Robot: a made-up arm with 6 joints. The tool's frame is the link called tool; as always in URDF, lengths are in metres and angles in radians. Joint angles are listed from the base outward. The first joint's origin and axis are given. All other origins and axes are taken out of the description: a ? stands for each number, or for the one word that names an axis. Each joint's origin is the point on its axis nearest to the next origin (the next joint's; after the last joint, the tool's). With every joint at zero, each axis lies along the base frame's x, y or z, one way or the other. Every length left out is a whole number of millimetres.
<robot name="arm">
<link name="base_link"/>
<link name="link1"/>
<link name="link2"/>
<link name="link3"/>
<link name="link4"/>
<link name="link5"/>
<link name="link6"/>
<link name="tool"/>
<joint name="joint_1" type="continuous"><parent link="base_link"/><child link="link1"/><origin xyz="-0.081 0 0.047"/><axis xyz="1 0 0"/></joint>
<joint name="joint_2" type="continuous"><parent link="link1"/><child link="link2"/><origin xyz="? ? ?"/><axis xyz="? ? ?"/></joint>
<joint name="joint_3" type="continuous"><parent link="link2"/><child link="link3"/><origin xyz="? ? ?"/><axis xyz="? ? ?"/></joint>
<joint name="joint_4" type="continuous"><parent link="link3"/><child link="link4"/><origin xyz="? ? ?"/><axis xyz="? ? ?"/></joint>
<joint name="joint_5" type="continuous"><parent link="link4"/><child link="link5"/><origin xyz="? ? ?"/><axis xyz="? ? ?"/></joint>
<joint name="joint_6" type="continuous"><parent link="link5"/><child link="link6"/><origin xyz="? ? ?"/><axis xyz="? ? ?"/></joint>
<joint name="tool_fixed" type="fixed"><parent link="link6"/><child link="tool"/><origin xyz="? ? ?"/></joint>
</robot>
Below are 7 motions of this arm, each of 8 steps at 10 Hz.
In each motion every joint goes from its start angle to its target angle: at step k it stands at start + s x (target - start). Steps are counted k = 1, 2, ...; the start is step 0. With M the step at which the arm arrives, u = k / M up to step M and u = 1 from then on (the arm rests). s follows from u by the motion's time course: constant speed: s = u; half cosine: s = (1 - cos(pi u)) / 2; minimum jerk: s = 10 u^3 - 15 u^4 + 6 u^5.
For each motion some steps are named. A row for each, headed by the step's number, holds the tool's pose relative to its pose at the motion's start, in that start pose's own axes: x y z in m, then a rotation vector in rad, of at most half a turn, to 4 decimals.
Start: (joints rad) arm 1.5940 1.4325 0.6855 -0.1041 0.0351 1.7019
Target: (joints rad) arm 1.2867 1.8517 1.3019 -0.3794 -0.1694 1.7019
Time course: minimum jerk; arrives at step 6
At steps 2, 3, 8:
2: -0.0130 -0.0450 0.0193 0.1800 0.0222 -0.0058
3: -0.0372 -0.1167 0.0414 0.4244 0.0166 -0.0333
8: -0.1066 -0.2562 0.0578 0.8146 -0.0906 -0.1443

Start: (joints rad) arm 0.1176 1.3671 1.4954 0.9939 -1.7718 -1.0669
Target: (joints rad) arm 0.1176 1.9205 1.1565 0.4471 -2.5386 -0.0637
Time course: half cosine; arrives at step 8
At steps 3, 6, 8:
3: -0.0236 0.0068 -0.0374 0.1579 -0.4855 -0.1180
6: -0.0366 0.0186 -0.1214 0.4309 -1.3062 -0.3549
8: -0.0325 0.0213 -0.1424 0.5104 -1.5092 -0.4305

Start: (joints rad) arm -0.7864 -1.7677 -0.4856 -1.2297 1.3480 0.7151
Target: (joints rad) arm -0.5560 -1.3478 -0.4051 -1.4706 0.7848 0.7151
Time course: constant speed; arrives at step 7
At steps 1, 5, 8:
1: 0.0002 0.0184 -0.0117 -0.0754 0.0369 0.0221
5: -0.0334 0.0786 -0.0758 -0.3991 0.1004 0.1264
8: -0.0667 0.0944 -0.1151 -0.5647 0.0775 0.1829

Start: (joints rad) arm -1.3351 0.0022 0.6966 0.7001 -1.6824 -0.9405
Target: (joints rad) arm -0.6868 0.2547 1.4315 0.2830 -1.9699 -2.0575
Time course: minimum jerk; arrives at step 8
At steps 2, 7, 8:
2: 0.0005 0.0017 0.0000 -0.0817 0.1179 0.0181
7: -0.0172 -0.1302 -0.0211 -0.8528 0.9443 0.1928
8: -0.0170 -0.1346 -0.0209 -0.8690 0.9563 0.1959

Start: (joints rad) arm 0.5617 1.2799 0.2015 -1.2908 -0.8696 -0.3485
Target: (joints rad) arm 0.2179 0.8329 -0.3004 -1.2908 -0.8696 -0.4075
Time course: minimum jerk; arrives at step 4
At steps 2, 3, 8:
2: 0.0639 0.1290 -0.0418 -0.4008 0.3093 -0.1233
3: 0.1026 0.2080 -0.1314 -0.7382 0.5031 -0.2555
8: 0.1103 0.2225 -0.1610 -0.8279 0.5455 -0.2960

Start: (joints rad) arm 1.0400 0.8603 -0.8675 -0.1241 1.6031 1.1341
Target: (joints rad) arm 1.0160 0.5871 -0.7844 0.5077 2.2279 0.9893
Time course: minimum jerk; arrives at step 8
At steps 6, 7, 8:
6: -0.1608 -0.0514 0.0994 0.2345 -0.3829 0.3509
7: -0.1779 -0.0552 0.1022 0.2425 -0.4131 0.4030
8: -0.1810 -0.0559 0.1027 0.2437 -0.4184 0.4128

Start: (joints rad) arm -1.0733 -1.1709 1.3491 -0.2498 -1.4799 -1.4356
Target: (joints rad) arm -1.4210 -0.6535 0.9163 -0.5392 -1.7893 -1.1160
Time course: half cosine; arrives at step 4
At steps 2, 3, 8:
2: 0.0436 0.0077 -0.0940 0.0954 -0.4745 -0.0452
3: 0.0878 0.0101 -0.1565 0.1606 -0.8104 -0.0561
8: 0.1093 0.0102 -0.1807 0.1875 -0.9489 -0.0552

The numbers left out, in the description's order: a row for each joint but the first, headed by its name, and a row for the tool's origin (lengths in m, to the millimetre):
joint_2: xyz 0 0.224 0.102, axis 0 0 1
joint_3: xyz -0.031 -0.028 0, axis 0 0 1
joint_4: xyz -0.037 -0.083 0, axis 1 0 0
joint_5: xyz 0 0.096 0.251, axis 0 0 1
joint_6: xyz -0.091 0.155 0, axis 0 -1 0
tool: xyz -0.018 0 0.098

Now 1 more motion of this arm.
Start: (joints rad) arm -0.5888 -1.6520 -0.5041 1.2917 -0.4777 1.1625
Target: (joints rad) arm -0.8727 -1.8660 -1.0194 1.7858 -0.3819 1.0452
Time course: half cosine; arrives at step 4
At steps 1, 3, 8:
1: 0.0012 -0.0609 0.0272 0.0745 -0.0384 -0.1170
3: -0.1046 -0.3886 0.0901 0.5285 -0.2300 -0.6445
8: -0.1491 -0.4530 0.0829 0.6378 -0.2746 -0.7432

